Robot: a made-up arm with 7 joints.
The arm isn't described. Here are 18 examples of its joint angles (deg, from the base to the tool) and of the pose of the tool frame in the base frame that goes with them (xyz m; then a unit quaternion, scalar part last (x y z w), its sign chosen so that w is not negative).
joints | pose
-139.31 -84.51 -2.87 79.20 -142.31 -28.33 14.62 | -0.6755 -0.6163 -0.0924 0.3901 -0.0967 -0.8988 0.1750
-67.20 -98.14 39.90 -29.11 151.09 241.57 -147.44 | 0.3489 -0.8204 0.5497 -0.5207 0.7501 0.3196 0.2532
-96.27 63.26 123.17 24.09 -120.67 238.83 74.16 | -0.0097 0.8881 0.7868 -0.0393 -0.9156 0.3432 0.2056
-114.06 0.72 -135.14 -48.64 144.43 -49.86 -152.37 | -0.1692 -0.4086 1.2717 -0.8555 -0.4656 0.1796 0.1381
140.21 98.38 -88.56 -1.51 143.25 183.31 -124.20 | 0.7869 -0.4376 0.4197 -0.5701 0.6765 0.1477 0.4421
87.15 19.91 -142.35 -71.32 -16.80 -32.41 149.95 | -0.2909 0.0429 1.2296 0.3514 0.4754 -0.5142 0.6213
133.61 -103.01 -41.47 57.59 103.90 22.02 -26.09 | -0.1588 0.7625 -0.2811 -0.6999 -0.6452 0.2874 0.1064
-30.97 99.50 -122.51 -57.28 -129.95 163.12 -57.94 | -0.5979 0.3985 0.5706 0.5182 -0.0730 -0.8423 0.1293
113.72 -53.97 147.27 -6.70 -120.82 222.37 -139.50 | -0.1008 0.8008 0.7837 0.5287 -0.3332 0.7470 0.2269
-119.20 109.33 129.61 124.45 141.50 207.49 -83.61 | 0.1204 0.2462 -0.0682 -0.0772 -0.0956 0.1268 0.9843
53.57 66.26 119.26 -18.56 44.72 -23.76 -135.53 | -0.5569 -0.9214 0.8250 -0.9693 -0.1394 0.1980 0.0428
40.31 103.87 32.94 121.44 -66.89 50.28 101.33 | -0.6468 -0.0996 0.6832 -0.2330 0.0527 -0.8691 0.4331
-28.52 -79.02 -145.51 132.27 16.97 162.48 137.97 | 0.2435 -0.3116 0.7184 0.1474 -0.1327 0.8851 0.4210
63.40 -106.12 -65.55 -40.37 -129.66 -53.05 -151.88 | 0.0478 0.9171 0.2701 0.4270 0.2027 -0.3522 0.8078
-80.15 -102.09 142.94 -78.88 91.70 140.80 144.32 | -0.0764 -0.7334 -0.0209 -0.4236 0.8968 -0.0043 0.1280
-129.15 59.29 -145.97 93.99 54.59 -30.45 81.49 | 0.0116 0.7195 0.1997 0.5067 -0.0040 -0.7262 0.4646
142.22 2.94 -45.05 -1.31 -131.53 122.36 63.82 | -0.1819 -0.0150 1.3327 0.1688 -0.1801 -0.9380 0.2435
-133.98 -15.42 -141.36 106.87 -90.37 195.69 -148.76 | -0.1976 0.2638 1.0698 -0.6517 -0.3839 0.6106 0.2347
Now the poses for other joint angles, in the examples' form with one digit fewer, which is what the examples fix.
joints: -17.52 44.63 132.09 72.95 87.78 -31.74 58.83
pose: -0.694 0.491 0.454 0.684 0.450 -0.475 0.321
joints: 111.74 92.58 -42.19 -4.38 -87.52 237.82 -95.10
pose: 0.345 -0.831 0.184 -0.314 -0.434 -0.125 0.835
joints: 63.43 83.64 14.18 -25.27 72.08 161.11 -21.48
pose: -0.297 -0.845 0.471 0.664 0.366 0.262 0.597
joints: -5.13 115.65 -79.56 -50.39 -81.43 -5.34 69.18
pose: -0.682 0.498 -0.065 0.873 0.415 0.069 0.246
